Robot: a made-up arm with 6 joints. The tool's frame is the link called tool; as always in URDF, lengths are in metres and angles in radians. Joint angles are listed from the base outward.
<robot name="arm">
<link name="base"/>
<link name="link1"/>
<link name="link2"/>
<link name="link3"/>
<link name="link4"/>
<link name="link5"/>
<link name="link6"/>
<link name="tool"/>
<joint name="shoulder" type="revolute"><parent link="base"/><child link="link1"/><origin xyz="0.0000 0.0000 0.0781"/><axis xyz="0 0 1"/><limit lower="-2.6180" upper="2.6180"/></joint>
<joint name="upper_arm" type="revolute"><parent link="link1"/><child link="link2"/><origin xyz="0.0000 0.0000 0.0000" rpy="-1.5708 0.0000 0.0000"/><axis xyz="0 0 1"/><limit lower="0.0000" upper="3.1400"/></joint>
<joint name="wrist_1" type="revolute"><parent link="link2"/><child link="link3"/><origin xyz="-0.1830 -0.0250 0.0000"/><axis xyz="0 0 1"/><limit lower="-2.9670" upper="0.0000"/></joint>
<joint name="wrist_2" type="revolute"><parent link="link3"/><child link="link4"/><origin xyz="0.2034 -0.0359 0.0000" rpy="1.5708 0.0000 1.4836"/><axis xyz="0 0 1"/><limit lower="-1.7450" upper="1.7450"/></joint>
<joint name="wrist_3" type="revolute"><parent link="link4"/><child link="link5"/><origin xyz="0.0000 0.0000 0.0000" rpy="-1.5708 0.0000 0.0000"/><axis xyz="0 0 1"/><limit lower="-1.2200" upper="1.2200"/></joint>
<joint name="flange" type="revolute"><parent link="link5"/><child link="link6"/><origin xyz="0.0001 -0.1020 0.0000" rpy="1.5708 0.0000 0.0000"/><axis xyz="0 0 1"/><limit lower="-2.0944" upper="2.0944"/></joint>
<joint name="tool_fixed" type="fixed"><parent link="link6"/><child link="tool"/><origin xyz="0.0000 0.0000 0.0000"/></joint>
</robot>
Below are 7 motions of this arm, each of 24 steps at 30 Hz.
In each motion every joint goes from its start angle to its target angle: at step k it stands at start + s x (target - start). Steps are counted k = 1, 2, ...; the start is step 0. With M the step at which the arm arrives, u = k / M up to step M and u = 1 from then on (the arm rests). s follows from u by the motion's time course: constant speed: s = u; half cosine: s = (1 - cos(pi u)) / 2; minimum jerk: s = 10 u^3 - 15 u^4 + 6 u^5.
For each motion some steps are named. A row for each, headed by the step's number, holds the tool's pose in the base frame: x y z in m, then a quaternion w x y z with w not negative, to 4 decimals.
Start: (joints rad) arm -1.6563 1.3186 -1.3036 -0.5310 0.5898 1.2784
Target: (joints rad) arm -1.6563 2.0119 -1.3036 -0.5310 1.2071 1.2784
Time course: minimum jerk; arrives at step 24
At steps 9, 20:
9: -0.0599 -0.2823 0.1869 0.2776 0.8907 0.2107 -0.2919
20: -0.0702 -0.2581 0.0457 0.1432 -0.9417 -0.2222 0.2082

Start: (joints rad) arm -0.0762 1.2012 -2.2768 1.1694 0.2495 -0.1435
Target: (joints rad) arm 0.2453 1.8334 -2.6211 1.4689 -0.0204 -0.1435
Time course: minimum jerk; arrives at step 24
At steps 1, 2, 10, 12, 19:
1: 0.0722 0.0178 0.5406 0.8447 0.0347 0.2705 0.4606
2: 0.0730 0.0178 0.5406 0.8441 0.0352 0.2705 0.4617
10: 0.1340 0.0200 0.5371 0.7908 0.0802 0.2702 0.5433
12: 0.1618 0.0251 0.5316 0.7641 0.1027 0.2720 0.5759
19: 0.2374 0.0540 0.5023 0.6806 0.1721 0.2840 0.6531

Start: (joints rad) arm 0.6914 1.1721 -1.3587 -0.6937 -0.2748 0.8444
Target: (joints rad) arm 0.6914 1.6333 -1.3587 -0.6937 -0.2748 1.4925
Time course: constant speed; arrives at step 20
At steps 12, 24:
12: 0.2250 0.2091 0.3012 0.5962 -0.1092 0.6206 0.4975
24: 0.2525 0.2319 0.2411 0.4783 -0.0184 0.6977 0.5330

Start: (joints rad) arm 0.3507 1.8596 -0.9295 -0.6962 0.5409 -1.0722
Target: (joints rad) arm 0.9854 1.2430 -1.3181 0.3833 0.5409 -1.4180
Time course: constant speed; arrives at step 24
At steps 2, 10, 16, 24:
2: 0.2533 0.0756 0.0301 0.0572 -0.8162 0.5314 -0.2196
10: 0.2397 0.1537 0.1095 0.2556 -0.8009 0.5123 -0.1754
16: 0.2032 0.2003 0.1784 0.4036 -0.7802 0.4675 -0.0993
24: 0.1267 0.2268 0.2764 0.5754 -0.7288 0.3678 0.0505

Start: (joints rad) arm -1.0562 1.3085 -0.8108 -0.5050 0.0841 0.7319
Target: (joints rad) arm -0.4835 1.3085 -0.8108 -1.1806 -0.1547 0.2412
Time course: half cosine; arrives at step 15
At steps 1, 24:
1: 0.1272 -0.2300 0.1485 0.4666 0.5141 0.6835 -0.2255
24: 0.2434 -0.1115 0.1610 0.4716 -0.2230 0.7878 -0.3276

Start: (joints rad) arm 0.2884 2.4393 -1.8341 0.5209 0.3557 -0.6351
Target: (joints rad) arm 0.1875 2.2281 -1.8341 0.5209 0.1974 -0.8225
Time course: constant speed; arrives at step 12
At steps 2, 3, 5, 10, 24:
2: 0.3954 0.1272 0.0329 0.3837 -0.2313 0.8890 0.0942
3: 0.3982 0.1237 0.0410 0.3984 -0.2322 0.8830 0.0871
5: 0.4031 0.1164 0.0574 0.4271 -0.2338 0.8705 0.0720
10: 0.4119 0.0969 0.0991 0.4950 -0.2352 0.8360 0.0291
24: 0.4140 0.0887 0.1159 0.5203 -0.2347 0.8210 0.0099

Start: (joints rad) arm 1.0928 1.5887 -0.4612 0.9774 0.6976 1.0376
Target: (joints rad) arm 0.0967 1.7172 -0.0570 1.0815 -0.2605 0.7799
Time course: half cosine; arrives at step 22
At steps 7, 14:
7: 0.0638 0.1356 -0.0151 0.1822 -0.4831 -0.8505 -0.1002
14: 0.0998 0.0428 -0.0442 0.0218 0.6861 0.7239 0.0690

